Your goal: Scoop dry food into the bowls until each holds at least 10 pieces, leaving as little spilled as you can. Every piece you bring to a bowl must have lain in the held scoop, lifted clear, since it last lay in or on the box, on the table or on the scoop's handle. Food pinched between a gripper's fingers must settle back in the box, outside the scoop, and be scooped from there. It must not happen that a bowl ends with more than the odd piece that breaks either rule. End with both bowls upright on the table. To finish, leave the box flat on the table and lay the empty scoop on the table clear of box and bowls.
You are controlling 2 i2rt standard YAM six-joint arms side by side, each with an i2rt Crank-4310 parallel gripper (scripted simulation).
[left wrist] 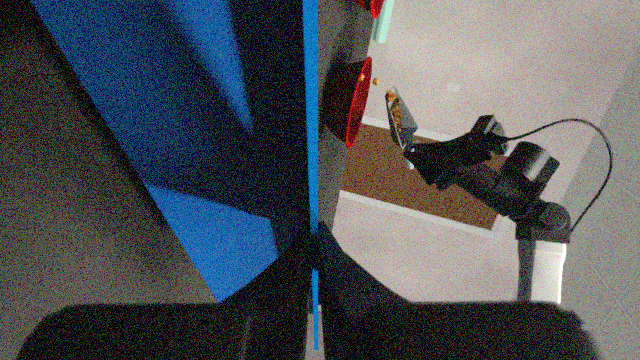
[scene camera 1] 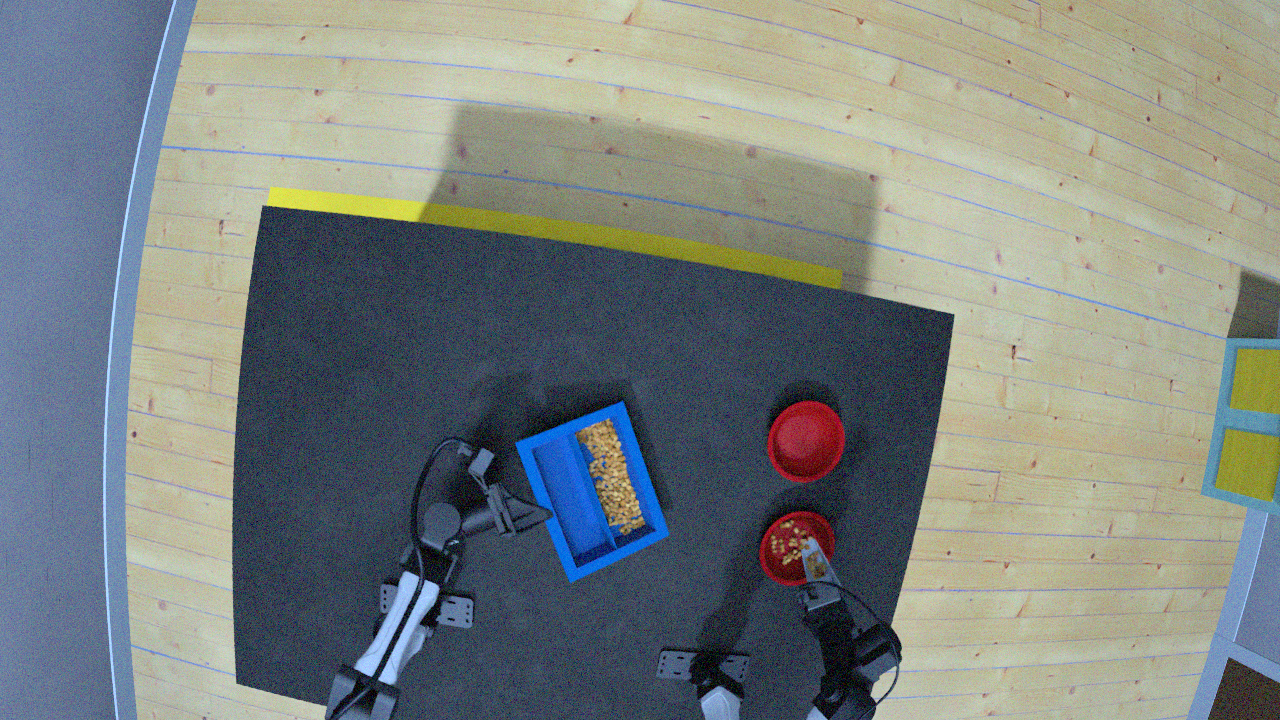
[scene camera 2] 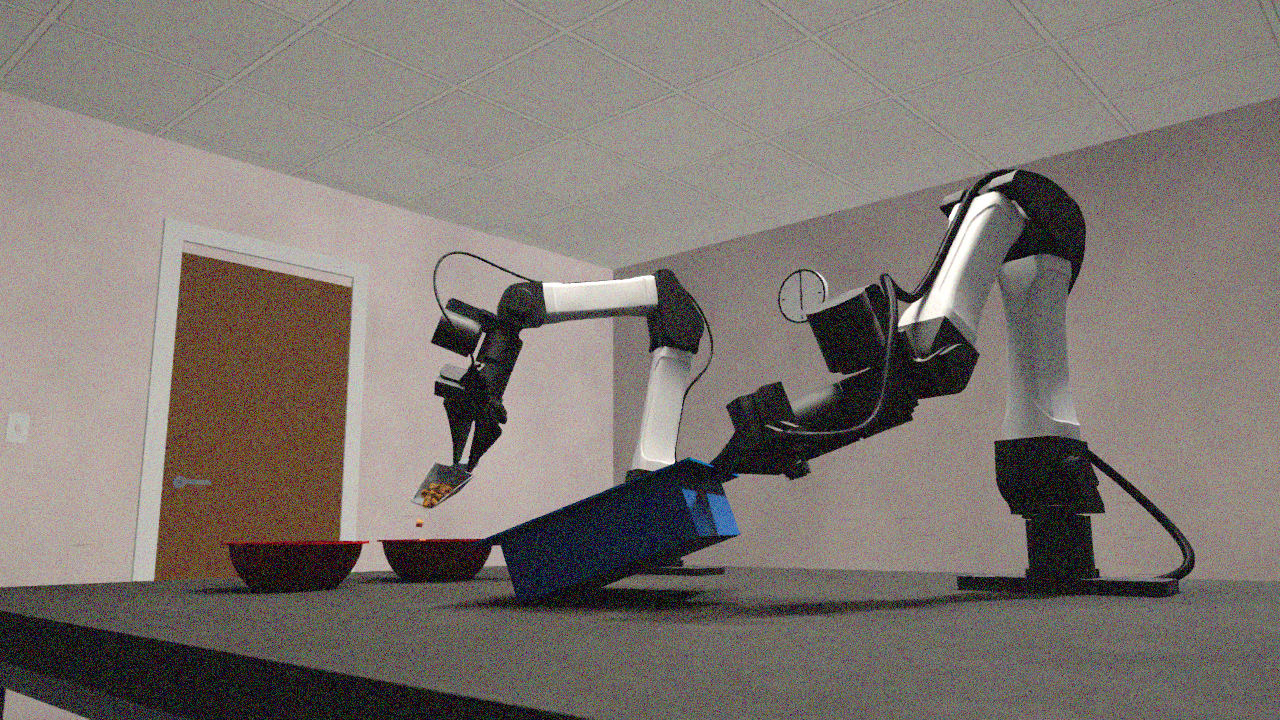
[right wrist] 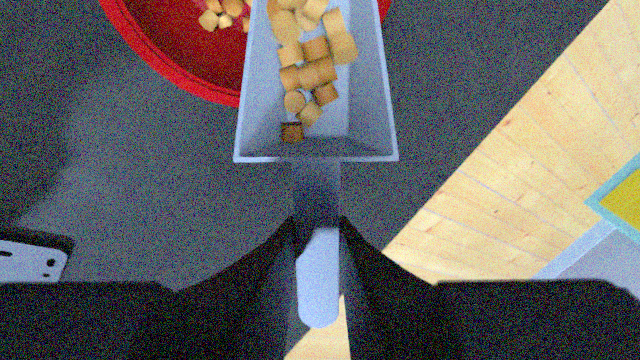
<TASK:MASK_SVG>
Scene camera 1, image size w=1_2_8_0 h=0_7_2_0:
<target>blue box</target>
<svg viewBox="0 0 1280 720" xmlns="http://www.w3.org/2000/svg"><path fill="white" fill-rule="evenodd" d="M623 401L515 443L538 505L552 511L554 515L553 518L545 521L570 583L669 536ZM606 419L613 422L613 428L618 435L617 441L621 443L620 450L626 458L624 462L627 465L627 473L634 488L633 491L636 492L635 499L639 501L638 505L641 514L631 519L637 519L639 516L642 516L645 525L640 528L630 528L631 532L626 535L618 531L621 526L623 527L624 523L616 526L608 525L606 520L609 516L605 517L595 491L596 488L593 486L593 483L597 484L596 480L600 479L602 481L604 478L601 476L590 478L589 473L592 472L588 472L589 463L593 462L596 458L593 458L593 453L590 453L585 443L578 445L578 440L574 433Z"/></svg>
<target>red bowl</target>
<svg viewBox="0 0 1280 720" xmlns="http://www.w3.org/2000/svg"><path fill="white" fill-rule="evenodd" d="M815 401L802 401L787 407L775 419L768 436L768 454L772 465L783 477L795 482L812 482L824 477L836 466L844 448L845 434L841 420L831 408Z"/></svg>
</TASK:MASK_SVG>
